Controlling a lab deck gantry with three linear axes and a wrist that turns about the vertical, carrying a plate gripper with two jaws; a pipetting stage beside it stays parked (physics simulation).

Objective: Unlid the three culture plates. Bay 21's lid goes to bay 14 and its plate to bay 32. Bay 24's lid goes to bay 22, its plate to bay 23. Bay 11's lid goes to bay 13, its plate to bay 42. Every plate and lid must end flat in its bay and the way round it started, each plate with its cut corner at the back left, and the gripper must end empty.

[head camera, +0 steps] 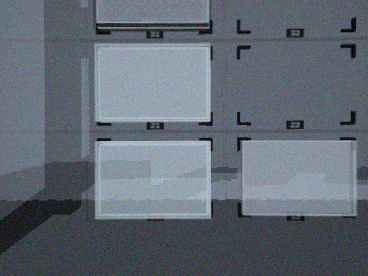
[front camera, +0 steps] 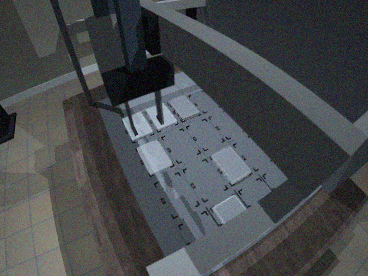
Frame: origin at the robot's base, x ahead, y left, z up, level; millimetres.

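Where they show: gripper, fingertip midpoint: (front camera: 147, 126); robot's base at its link origin: (head camera: 100, 214) (front camera: 122, 121).
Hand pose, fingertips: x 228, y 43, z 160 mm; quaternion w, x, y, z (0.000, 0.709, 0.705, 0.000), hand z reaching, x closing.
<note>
Things, the pixels of their centre, and the offset from my fingertips. "*": a spot on its surface instead. Level surfaces: height alone.
- bay 11 at a spot on its surface: (head camera: 153, 180) (front camera: 136, 125) * 164 mm back, 1 mm right, 146 mm down
- bay 21 at a spot on its surface: (head camera: 153, 82) * 164 mm back, 107 mm left, 146 mm down
- pale flat piece at the middle of its body: (head camera: 297, 177) (front camera: 153, 156) 0 mm ahead, 0 mm left, 156 mm down
- bay 24 at a spot on its surface: (front camera: 229, 209) * 298 mm ahead, 104 mm left, 131 mm down
- pale piece at the middle of its body: (front camera: 183, 107) 164 mm back, 214 mm left, 153 mm down
- grey deck at its surface level: 160 mm down
My gripper (front camera: 148, 128) is open in the front view, nothing between its jaws, its tips appearing in front of the pieces in bays 11 and 21. The pale piece in bay 11 (front camera: 143, 123) (head camera: 153, 180) and the one in bay 21 (front camera: 168, 114) (head camera: 153, 82) lie flat with bright double rims. A pale flat piece (front camera: 156, 156) (head camera: 297, 175) lies in bay 12. The piece in bay 24 (front camera: 229, 209) lies near the front of the deck. Whether each is lidded, and its cut corner, I cannot tell. The gripper does not show in the head view.
Another pale piece (front camera: 184, 107) (head camera: 153, 11) lies in bay 31, and one (front camera: 231, 164) in bay 33. Both lie flat. The grey deck (front camera: 150, 210) has black corner marks. A broad grey gantry beam (front camera: 260, 95) crosses above its right side.
</note>
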